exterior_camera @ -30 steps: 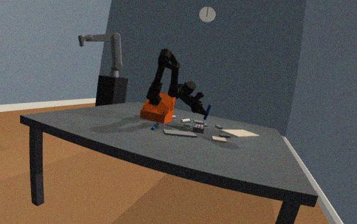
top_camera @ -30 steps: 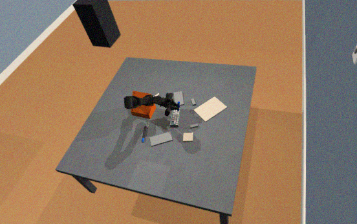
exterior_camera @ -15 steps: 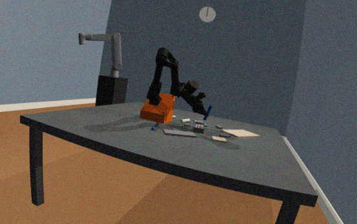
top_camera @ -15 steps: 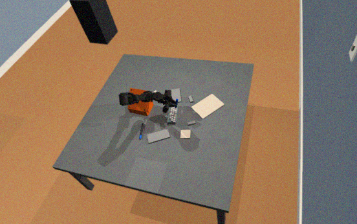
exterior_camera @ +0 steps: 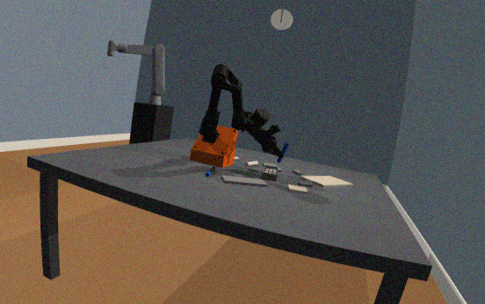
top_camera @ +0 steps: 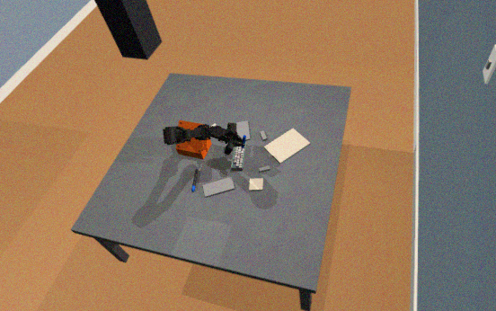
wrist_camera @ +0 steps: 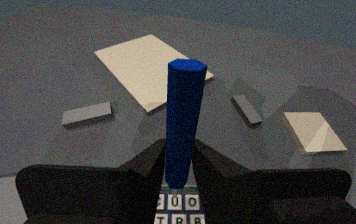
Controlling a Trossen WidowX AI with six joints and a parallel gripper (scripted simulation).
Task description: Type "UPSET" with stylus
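Right now my gripper tip is 10 mm past the blue stylus and 10 mm above it. Round my gripper tip: cream square: 190 mm to the right, 120 mm ahead, 80 mm below; then grey slab: 150 mm to the left, 80 mm below, 80 mm behind; then cream sheet: 200 mm ahead, 110 mm to the left, 80 mm below.
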